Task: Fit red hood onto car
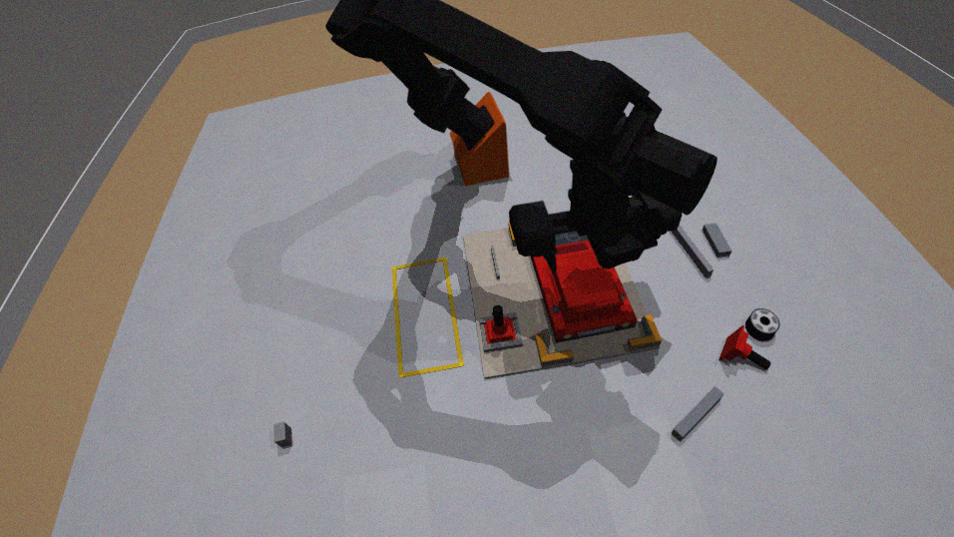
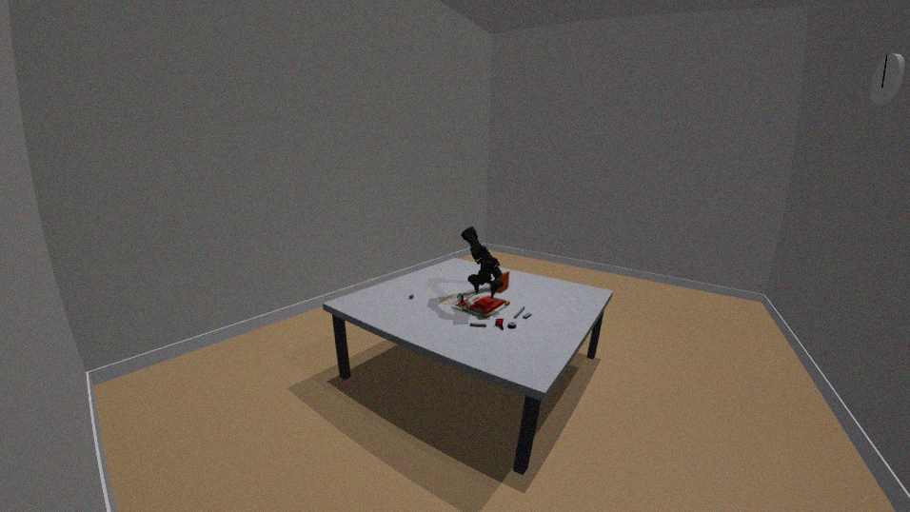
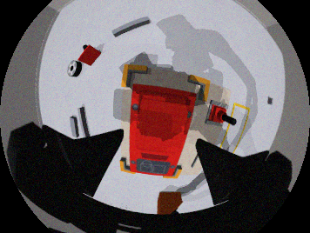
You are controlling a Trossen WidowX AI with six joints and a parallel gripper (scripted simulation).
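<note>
Right now my gripper tip is 40 mm above the red hood. Also, from my gripper tip: grey engine block: 50 mm below; then wheel: 120 mm ahead, 210 mm to the left, 70 mm below.
</note>
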